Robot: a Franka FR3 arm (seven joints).
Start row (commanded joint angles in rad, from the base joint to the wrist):
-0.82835, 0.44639, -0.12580, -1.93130, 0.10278, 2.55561, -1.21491
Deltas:
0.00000, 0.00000, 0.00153, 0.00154, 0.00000, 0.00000, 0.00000
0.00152, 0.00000, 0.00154, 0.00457, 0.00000, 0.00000, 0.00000
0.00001, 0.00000, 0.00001, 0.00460, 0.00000, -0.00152, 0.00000
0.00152, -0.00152, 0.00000, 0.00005, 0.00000, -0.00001, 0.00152
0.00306, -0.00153, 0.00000, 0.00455, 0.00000, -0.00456, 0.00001
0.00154, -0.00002, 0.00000, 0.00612, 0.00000, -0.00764, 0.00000
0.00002, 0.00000, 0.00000, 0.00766, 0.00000, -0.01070, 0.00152
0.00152, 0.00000, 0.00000, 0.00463, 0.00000, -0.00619, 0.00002
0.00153, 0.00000, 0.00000, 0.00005, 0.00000, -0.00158, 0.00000
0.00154, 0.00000, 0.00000, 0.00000, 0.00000, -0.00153, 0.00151
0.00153, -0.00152, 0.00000, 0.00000, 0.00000, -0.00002, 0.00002
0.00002, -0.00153, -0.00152, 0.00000, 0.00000, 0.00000, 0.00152
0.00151, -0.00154, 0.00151, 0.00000, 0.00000, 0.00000, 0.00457
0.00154, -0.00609, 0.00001, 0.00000, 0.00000, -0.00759, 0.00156
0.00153, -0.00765, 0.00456, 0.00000, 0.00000, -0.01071, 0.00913
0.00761, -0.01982, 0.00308, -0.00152, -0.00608, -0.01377, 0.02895
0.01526, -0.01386, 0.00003, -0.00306, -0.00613, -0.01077, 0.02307
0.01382, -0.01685, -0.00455, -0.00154, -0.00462, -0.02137, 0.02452
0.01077, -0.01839, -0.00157, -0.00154, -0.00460, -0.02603, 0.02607
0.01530, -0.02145, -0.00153, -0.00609, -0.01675, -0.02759, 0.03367
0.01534, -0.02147, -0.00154, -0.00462, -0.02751, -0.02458, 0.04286
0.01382, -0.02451, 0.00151, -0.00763, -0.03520, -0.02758, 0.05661
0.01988, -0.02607, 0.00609, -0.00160, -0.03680, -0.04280, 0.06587
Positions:
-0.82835, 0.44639, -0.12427, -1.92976, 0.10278, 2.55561, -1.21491
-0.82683, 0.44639, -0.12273, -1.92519, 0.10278, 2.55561, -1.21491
-0.82682, 0.44639, -0.12272, -1.92059, 0.10278, 2.55409, -1.21491
-0.82530, 0.44487, -0.12272, -1.92054, 0.10278, 2.55408, -1.21339
-0.82224, 0.44334, -0.12272, -1.91599, 0.10278, 2.54952, -1.21338
-0.82070, 0.44332, -0.12272, -1.90987, 0.10278, 2.54188, -1.21338
-0.82068, 0.44332, -0.12272, -1.90221, 0.10278, 2.53118, -1.21186
-0.81916, 0.44332, -0.12272, -1.89758, 0.10278, 2.52499, -1.21184
-0.81763, 0.44332, -0.12272, -1.89753, 0.10278, 2.52341, -1.21184
-0.81609, 0.44332, -0.12272, -1.89753, 0.10278, 2.52188, -1.21033
-0.81456, 0.44180, -0.12272, -1.89753, 0.10278, 2.52186, -1.21031
-0.81454, 0.44027, -0.12424, -1.89753, 0.10278, 2.52186, -1.20879
-0.81303, 0.43873, -0.12273, -1.89753, 0.10278, 2.52186, -1.20422
-0.81149, 0.43264, -0.12272, -1.89753, 0.10278, 2.51427, -1.20266
-0.80996, 0.42499, -0.11816, -1.89753, 0.10278, 2.50356, -1.19353
-0.80235, 0.40517, -0.11508, -1.89905, 0.09670, 2.48979, -1.16458
-0.78709, 0.39131, -0.11505, -1.90211, 0.09057, 2.47902, -1.14151
-0.77327, 0.37446, -0.11960, -1.90365, 0.08595, 2.45765, -1.11699
-0.76250, 0.35607, -0.12117, -1.90519, 0.08135, 2.43162, -1.09092
-0.74720, 0.33462, -0.12270, -1.91128, 0.06460, 2.40403, -1.05725
-0.73186, 0.31315, -0.12424, -1.91590, 0.03709, 2.37945, -1.01439
-0.71804, 0.28864, -0.12273, -1.92353, 0.00189, 2.35187, -0.95778
-0.69816, 0.26257, -0.11664, -1.92513, -0.03491, 2.30907, -0.89191

